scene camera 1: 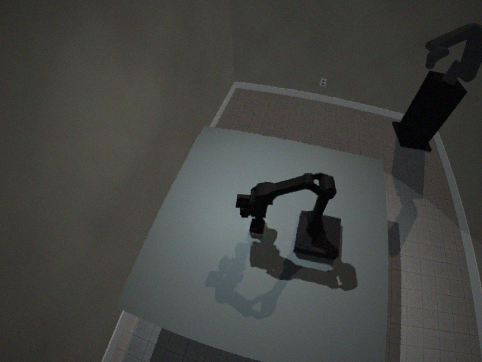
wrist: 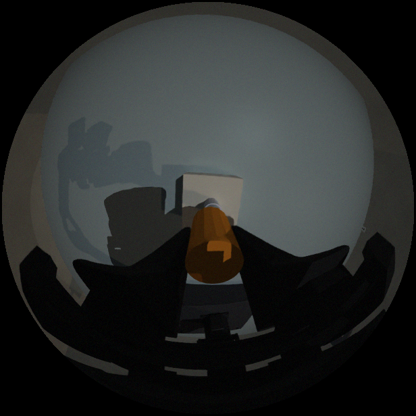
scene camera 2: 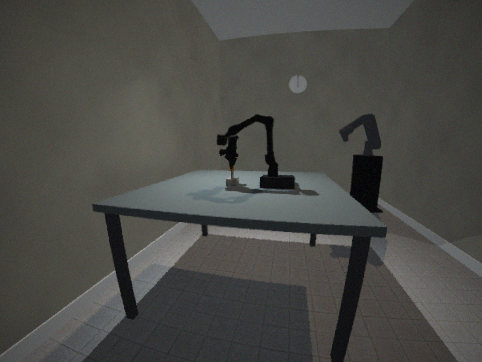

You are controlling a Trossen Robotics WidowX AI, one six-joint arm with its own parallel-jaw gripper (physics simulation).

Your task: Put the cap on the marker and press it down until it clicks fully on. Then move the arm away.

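Seen in the pictures: gripper, between the fingertips: [scene camera 1: 258,221] [scene camera 2: 231,168]; arm's base, origin of its link: [scene camera 1: 313,230] [scene camera 2: 273,176].
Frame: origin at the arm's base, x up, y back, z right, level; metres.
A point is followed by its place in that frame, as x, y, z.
An orange cap [scene camera 2: 232,169] {0.046, -0.276, -0.018} [wrist: 214,245] is between the fingers of my gripper [scene camera 2: 232,167] {0.052, -0.283, -0.005} [wrist: 210,231], which is shut on it. The cap is upright, with its wide closed end toward the wrist camera. The marker [scene camera 2: 232,175] {0.003, -0.278, -0.007} [wrist: 212,204] stands upright in a pale square block [scene camera 2: 229,183] {-0.048, -0.295, -0.036} [wrist: 212,185] on the table. In the wrist view a short grey part of the marker shows just beyond the cap's far end, and the cap hides the rest. The cap is in line with the marker and over its top; how deep it sits cannot be told.
The light blue table [scene camera 1: 190,200] {-0.059, -0.686, 0.117} [scene camera 2: 200,216] {-0.065, -0.316, -0.617} [wrist: 210,90] carries the arm's dark base [scene camera 1: 318,237] {0.004, 0.026, -0.035} [scene camera 2: 277,181] {-0.014, 0.022, -0.114}, to the right of the block in the scene views. A second arm on a black pedestal [scene camera 1: 432,110] [scene camera 2: 366,180] stands beyond the table at the right.
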